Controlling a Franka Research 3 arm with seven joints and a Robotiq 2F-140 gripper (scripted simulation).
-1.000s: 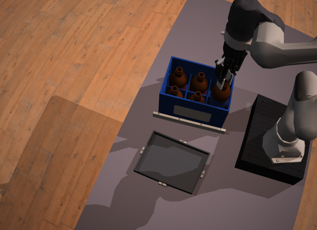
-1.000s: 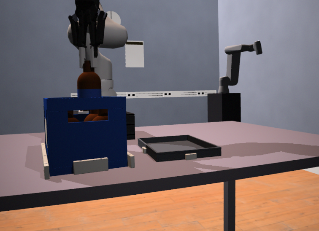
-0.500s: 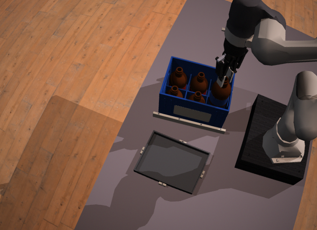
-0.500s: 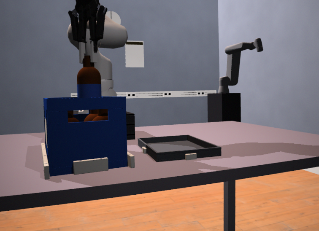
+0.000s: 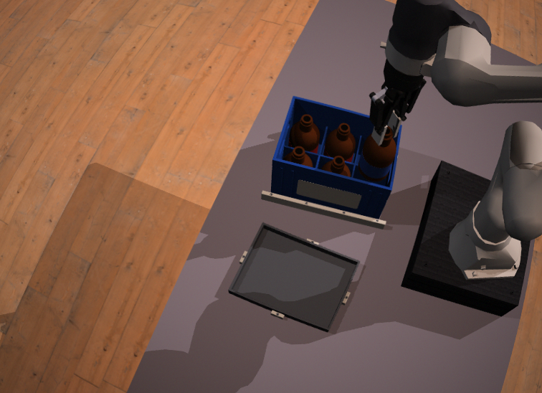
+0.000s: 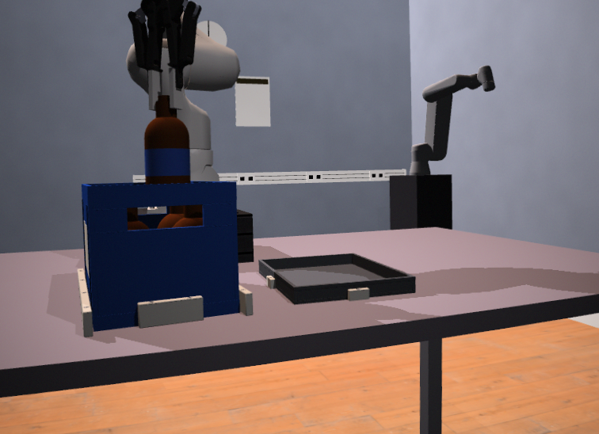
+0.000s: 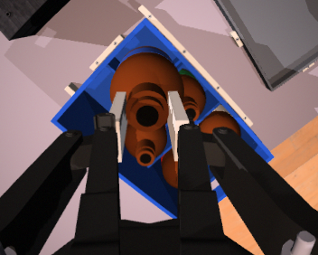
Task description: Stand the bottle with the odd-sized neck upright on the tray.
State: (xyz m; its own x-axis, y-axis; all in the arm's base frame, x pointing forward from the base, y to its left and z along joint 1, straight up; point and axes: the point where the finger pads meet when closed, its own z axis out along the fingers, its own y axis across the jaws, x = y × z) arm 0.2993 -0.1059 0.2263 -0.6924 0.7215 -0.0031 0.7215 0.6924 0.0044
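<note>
The bottle lies 9 cm below my hand. The rest, counted from my hand: crate: 8 cm ahead, 4 cm to the right, 24 cm below; dark tray: 11 cm ahead, 24 cm to the left, 32 cm below.
</note>
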